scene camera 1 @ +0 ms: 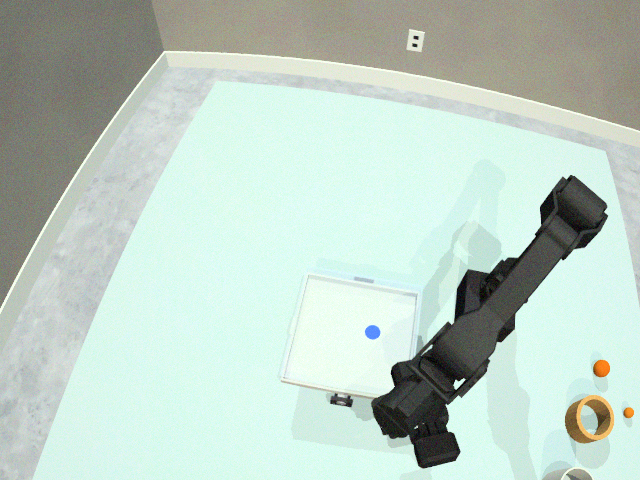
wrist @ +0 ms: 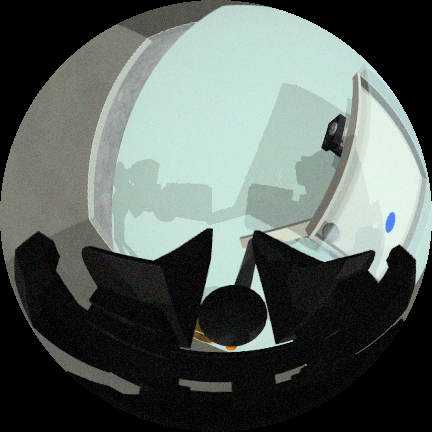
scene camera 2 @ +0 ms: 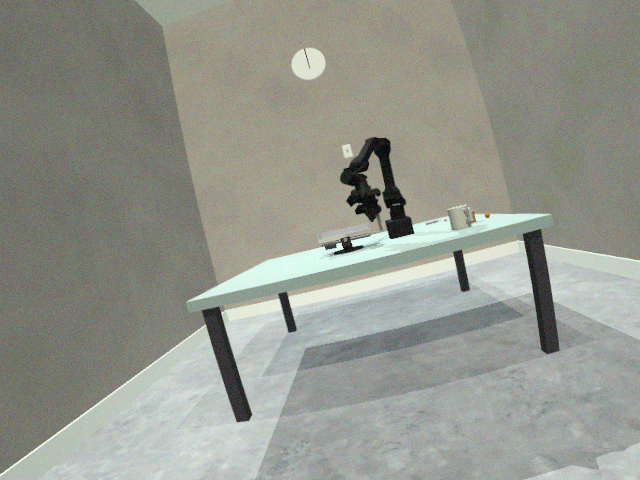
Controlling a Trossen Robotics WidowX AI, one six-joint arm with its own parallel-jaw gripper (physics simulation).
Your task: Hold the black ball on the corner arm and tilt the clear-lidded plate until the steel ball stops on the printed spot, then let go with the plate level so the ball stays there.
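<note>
The clear-lidded plate [scene camera 1: 325, 320] [scene camera 2: 343, 235] [wrist: 395, 130] sits on a dark stand, its tilt hard to judge. The blue printed spot [scene camera 1: 372, 332] [wrist: 390, 222] lies on its floor. The steel ball [wrist: 329, 231] is away from the spot, near the plate corner by the corner arm; the robot hides it in scene camera 1. The corner arm [wrist: 276, 233] runs out from that corner to a dark post [wrist: 245, 267] that carries the black ball [wrist: 233, 315]. My gripper [wrist: 232, 235] [scene camera 2: 372, 212] is shut on the black ball, one finger on each side.
A black bracket [scene camera 1: 341, 399] [wrist: 335, 132] sticks out from the plate's side. An orange ring [scene camera 1: 572, 421], a larger orange ball [scene camera 1: 601, 368] and a smaller one [scene camera 1: 628, 412] lie at the right. A pale mug [scene camera 2: 459, 217] stands right of the robot base [scene camera 2: 400, 227].
</note>
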